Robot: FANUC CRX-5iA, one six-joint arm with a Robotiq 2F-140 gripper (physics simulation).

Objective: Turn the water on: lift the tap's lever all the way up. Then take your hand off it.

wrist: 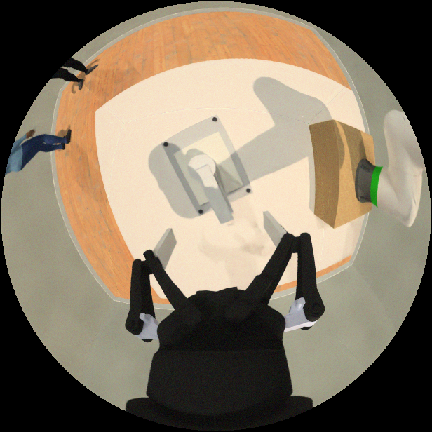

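Observation:
The tap (201, 165) is pale grey and stands near the middle of the wrist view on a grey plate (192, 136) with dark bolts at its corners. Its rounded top is toward the upper left, and a long flat arm reaches down and right from it. Lever and spout overlap from above, so the lever's height is hard to tell. My gripper (217, 227) is open and empty. Its two grey finger pads stand wide apart, below the tap in the view, and the arm's far end points into the gap between them. No contact with the tap shows.
A brown block (334, 175) stands on the right side of the pale table top (130, 175). The white robot arm part with a green ring (376, 186) rises beside it. Wooden floor (200, 37) surrounds the table. A person in blue (42, 145) and dark trouser legs (72, 70) show at the left.

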